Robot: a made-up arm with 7 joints. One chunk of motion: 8 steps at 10 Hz.
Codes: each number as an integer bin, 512 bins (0 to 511) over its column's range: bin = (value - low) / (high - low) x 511, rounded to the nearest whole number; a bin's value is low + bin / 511 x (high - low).
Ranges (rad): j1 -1.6..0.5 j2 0..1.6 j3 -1.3..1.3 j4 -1.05..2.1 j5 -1.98..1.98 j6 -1.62..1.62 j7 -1.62..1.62
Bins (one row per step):
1: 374 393 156 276 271 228 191
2: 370 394 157 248 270 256 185
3: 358 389 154 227 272 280 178
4: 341 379 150 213 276 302 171
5: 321 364 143 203 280 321 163
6: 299 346 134 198 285 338 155
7: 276 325 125 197 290 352 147
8: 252 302 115 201 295 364 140
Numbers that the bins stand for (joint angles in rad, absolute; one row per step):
1: -0.0630 1.2305 -0.5063 0.6514 0.1201 -0.1744 -0.4090
2: -0.0795 1.2337 -0.5012 0.4788 0.1124 0.0032 -0.4470
3: -0.1288 1.2180 -0.5164 0.3493 0.1279 0.1553 -0.4914
4: -0.1986 1.1867 -0.5368 0.2630 0.1589 0.2948 -0.5358
5: -0.2808 1.1397 -0.5724 0.2014 0.1899 0.4153 -0.5865
6: -0.3712 1.0834 -0.6182 0.1705 0.2286 0.5231 -0.6372
7: -0.4658 1.0176 -0.6640 0.1644 0.2674 0.6119 -0.6879
8: -0.5644 0.9456 -0.7149 0.1890 0.3061 0.6879 -0.7323

